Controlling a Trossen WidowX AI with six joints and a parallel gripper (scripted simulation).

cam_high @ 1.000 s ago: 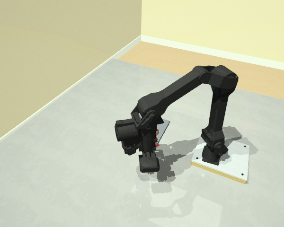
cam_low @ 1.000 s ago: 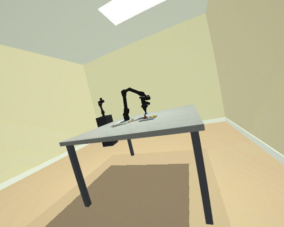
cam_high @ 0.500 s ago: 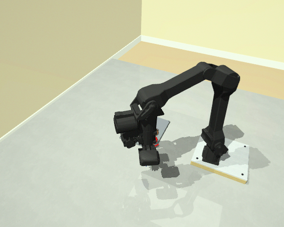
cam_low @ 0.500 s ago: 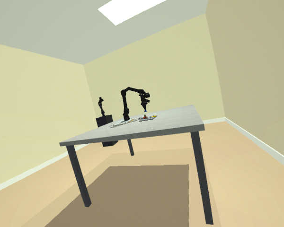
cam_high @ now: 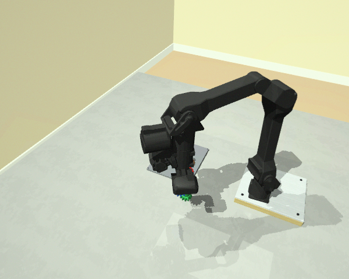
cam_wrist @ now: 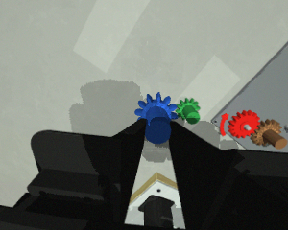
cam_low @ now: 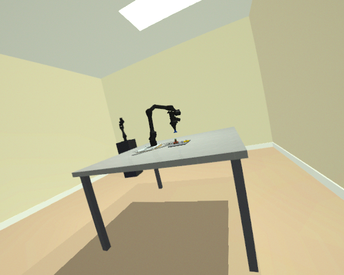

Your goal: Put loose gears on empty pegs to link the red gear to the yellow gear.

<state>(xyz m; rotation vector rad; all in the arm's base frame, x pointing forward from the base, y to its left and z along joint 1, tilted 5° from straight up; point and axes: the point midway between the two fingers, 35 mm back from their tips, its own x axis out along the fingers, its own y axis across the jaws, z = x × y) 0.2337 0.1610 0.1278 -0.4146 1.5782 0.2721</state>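
The brown gear lies 40 mm ahead of my gripper tip, 220 mm to the right of it and 110 mm below it. From my gripper tip the other things lie so: blue gear (10 mm below); then green gear (70 mm to the right, 120 mm below); then red arrow (10 mm ahead, 140 mm to the right, 120 mm below).
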